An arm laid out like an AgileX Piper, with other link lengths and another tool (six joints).
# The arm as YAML. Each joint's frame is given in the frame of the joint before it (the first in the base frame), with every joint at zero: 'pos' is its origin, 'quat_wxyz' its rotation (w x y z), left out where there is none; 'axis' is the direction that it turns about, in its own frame. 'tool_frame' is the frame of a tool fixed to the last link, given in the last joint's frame.
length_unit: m
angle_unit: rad
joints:
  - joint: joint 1
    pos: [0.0, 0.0, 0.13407]
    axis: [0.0, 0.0, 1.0]
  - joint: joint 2
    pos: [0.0, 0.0, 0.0]
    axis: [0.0, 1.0, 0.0]
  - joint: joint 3
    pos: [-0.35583, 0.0, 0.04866]
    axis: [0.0, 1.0, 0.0]
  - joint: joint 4
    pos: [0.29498, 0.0, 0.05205]
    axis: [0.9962, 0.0, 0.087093]
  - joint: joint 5
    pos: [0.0, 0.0, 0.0]
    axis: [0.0, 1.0, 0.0]
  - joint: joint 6
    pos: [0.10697, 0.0, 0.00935]
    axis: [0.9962, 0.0, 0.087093]
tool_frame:
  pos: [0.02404, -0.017, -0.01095]
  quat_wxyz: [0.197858, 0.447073, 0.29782, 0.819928]
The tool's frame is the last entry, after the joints.
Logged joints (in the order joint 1, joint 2, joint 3, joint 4, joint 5, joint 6), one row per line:
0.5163, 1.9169, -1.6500, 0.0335, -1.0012, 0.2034
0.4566, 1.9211, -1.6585, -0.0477, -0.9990, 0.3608
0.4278, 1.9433, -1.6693, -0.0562, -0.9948, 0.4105
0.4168, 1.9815, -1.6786, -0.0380, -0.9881, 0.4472
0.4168, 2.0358, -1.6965, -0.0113, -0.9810, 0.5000
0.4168, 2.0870, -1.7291, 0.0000, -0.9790, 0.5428
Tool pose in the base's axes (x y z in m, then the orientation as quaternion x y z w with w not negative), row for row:
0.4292, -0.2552, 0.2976, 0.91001, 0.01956, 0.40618, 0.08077
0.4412, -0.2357, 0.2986, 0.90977, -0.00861, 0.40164, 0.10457
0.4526, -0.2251, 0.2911, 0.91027, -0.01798, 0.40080, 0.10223
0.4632, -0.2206, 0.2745, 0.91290, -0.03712, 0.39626, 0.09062
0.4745, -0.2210, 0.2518, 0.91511, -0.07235, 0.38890, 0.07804
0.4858, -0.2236, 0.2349, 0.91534, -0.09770, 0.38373, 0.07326
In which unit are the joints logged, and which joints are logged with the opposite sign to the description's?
The joints are logged in radians. Opposite sign: joint 1, joint 5.
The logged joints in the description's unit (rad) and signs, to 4 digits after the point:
-0.5163, 1.9169, -1.6500, 0.0335, 1.0012, 0.2034
-0.4566, 1.9211, -1.6585, -0.0477, 0.9990, 0.3608
-0.4278, 1.9433, -1.6693, -0.0562, 0.9948, 0.4105
-0.4168, 1.9815, -1.6786, -0.0380, 0.9881, 0.4472
-0.4168, 2.0358, -1.6965, -0.0113, 0.9810, 0.5000
-0.4168, 2.0870, -1.7291, 0.0000, 0.9790, 0.5428

